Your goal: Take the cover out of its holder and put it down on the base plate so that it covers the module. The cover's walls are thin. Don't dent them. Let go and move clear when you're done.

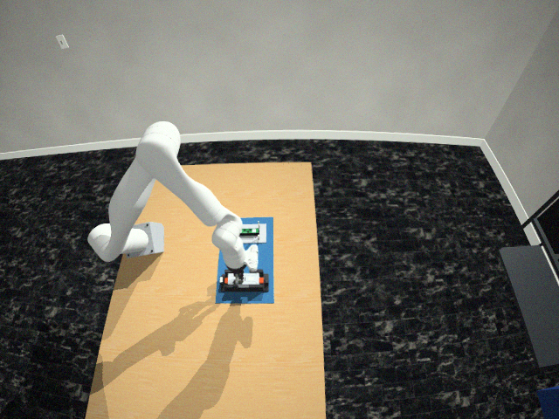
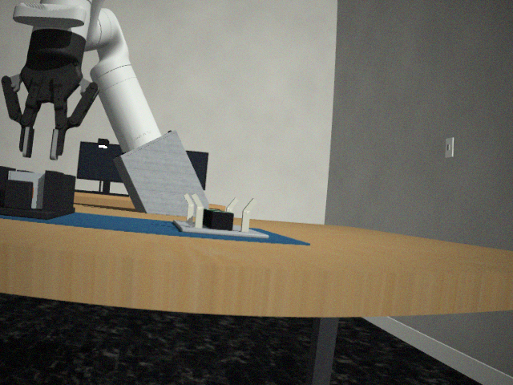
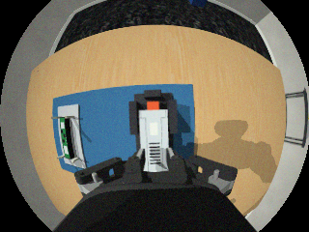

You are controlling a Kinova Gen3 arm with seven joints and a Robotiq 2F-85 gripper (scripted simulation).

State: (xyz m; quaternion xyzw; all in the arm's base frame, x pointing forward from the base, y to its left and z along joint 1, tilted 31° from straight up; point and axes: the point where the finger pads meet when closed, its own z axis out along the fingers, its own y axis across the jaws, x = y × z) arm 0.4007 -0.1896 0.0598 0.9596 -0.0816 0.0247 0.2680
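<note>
The cover is 1 cm ahead of my hand and 6 cm below it.
</note>
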